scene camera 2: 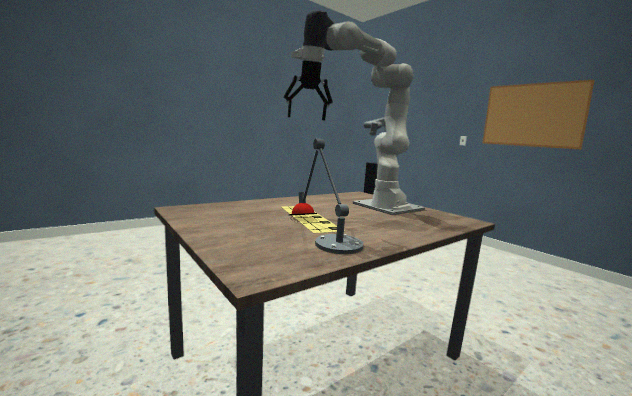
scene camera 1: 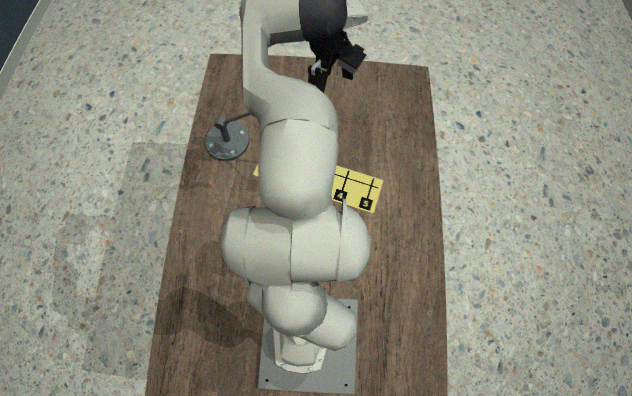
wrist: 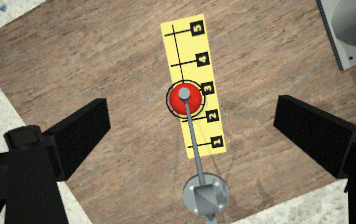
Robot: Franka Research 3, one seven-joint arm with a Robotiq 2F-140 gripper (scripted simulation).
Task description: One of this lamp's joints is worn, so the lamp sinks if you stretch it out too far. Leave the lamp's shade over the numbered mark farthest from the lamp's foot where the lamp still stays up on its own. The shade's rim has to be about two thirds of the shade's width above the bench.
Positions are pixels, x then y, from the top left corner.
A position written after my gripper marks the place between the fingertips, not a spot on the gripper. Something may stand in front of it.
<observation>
my gripper: scene camera 2 306, 118; scene camera 1 334, 97; wrist 191, 112
same spot on round grey foot: (scene camera 2: 333, 243) = (scene camera 1: 228, 131)
</observation>
